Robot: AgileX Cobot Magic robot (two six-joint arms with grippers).
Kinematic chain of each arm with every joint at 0, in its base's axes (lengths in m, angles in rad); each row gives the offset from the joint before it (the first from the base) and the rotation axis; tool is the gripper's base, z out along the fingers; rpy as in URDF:
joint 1: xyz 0 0 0.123 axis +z
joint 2: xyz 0 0 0 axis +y
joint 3: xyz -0.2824 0 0.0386 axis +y
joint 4: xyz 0.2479 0 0.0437 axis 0.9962 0 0.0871
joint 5: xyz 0 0 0 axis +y
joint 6: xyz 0.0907 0 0.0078 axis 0.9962 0 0.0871
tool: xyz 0 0 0 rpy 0 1.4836 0
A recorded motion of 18 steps. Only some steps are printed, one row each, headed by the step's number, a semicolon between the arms.
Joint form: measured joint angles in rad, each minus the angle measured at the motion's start. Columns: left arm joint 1, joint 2, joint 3, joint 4, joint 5, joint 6; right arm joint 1, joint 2, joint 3, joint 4, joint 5, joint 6.
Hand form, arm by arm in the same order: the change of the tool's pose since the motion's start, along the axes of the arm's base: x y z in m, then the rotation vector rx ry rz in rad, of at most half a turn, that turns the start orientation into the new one. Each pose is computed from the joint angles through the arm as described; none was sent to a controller.
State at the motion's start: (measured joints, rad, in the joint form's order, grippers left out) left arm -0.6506 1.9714 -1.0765 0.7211 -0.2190 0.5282; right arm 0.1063 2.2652 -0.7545 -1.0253 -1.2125 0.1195
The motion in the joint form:
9: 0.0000 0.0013 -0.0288 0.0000 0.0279 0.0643; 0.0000 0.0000 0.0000 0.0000 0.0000 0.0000
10: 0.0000 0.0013 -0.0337 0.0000 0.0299 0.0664; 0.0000 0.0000 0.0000 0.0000 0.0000 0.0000
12: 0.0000 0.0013 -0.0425 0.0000 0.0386 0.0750; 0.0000 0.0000 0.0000 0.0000 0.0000 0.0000
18: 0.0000 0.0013 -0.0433 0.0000 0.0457 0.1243; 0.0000 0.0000 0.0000 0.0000 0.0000 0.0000
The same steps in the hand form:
9: 0.0052 -0.0019 0.0054 0.0420 -0.0510 -0.0251; 0.0000 0.0000 0.0000 0.0000 0.0000 0.0000
10: 0.0061 -0.0024 0.0066 0.0419 -0.0555 -0.0253; 0.0000 0.0000 0.0000 0.0000 0.0000 0.0000
12: 0.0076 -0.0030 0.0084 0.0486 -0.0647 -0.0262; 0.0000 0.0000 0.0000 0.0000 0.0000 0.0000
18: 0.0078 -0.0026 0.0082 0.0814 -0.0917 -0.0522; 0.0000 0.0000 0.0000 0.0000 0.0000 0.0000

